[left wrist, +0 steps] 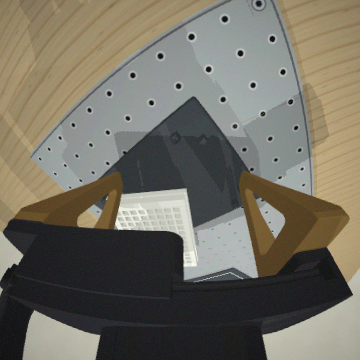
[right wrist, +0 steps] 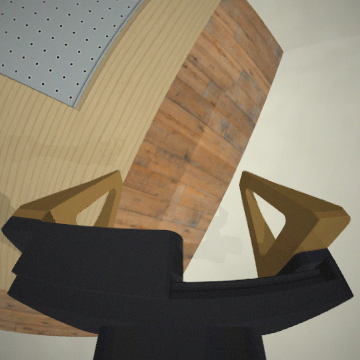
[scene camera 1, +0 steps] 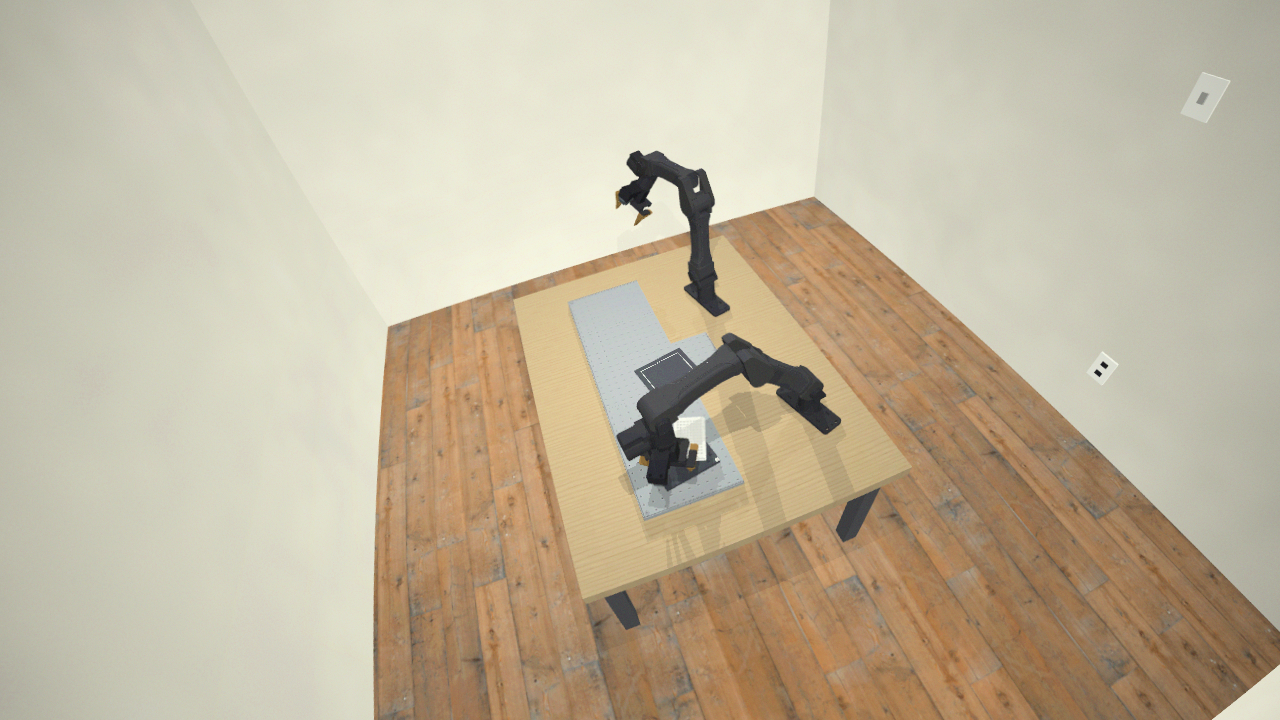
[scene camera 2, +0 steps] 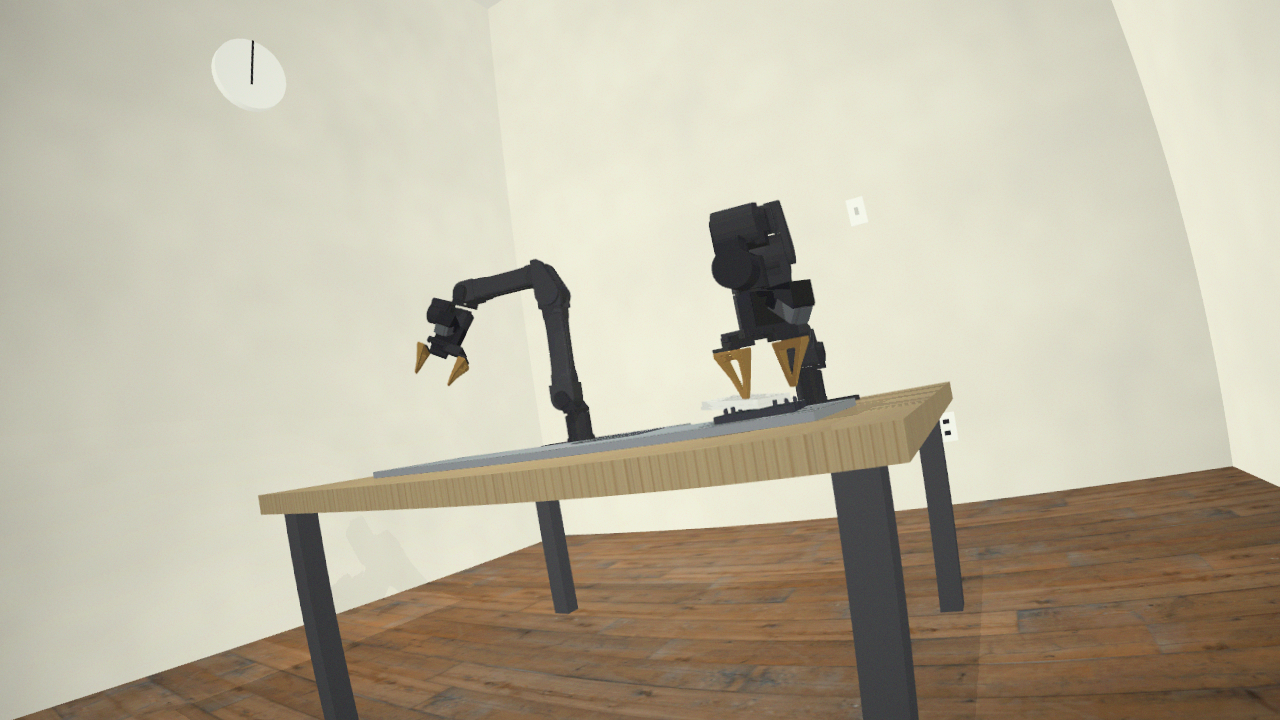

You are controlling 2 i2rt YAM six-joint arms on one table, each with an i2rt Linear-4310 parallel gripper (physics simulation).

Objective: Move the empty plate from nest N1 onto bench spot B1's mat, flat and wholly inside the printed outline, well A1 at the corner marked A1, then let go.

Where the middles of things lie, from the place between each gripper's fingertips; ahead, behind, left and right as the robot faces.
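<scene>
My right hand: 18 cm above the white well plate (scene camera 2: 756, 401), 22 cm short of it, 85 cm to the right of it. My left hand: 1 cm above the white well plate, 8 cm past it, 6 cm to the left of it. By its middle, the white well plate is nearer to my left hand than to my right hand.
</scene>
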